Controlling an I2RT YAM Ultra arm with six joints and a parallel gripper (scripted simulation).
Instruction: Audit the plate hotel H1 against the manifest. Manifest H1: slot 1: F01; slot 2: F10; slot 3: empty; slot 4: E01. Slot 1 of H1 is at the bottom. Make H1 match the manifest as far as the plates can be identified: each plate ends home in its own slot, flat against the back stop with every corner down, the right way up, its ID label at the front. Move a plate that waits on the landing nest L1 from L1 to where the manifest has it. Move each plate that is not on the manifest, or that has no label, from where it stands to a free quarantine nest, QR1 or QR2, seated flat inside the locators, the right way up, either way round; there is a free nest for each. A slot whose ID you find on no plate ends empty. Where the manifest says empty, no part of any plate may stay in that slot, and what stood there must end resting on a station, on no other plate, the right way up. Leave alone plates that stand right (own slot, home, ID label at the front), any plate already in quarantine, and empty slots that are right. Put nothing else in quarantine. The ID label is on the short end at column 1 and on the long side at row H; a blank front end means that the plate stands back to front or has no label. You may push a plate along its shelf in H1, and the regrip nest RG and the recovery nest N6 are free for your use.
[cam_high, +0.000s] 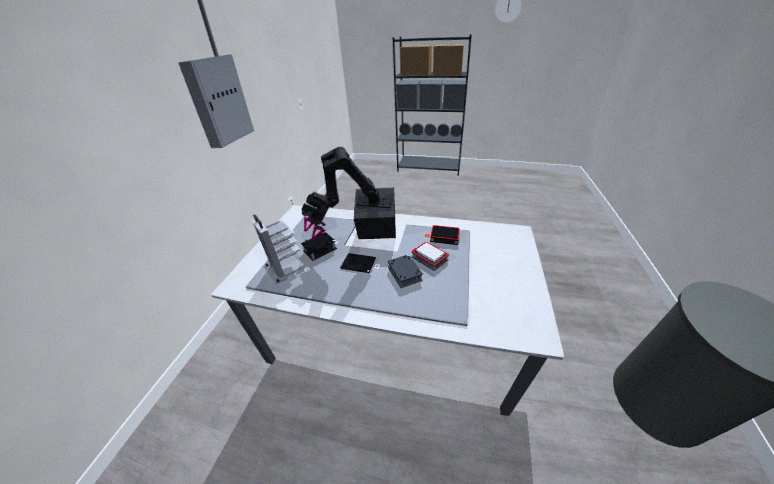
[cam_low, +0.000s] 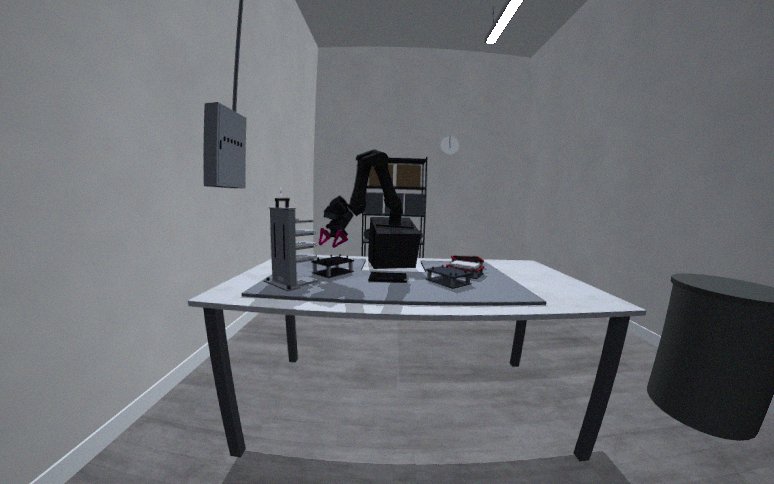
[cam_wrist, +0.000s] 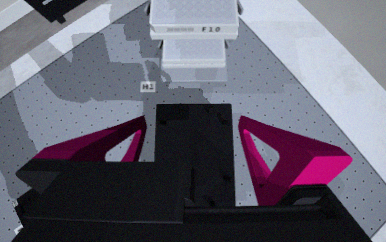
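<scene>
My gripper is now 8 cm above the black regrip nest, 3 cm past it and 2 cm to the right of it. The rest, counted from my hand: H1 tag 14 cm below, 14 cm ahead, 1 cm to the left.
</scene>
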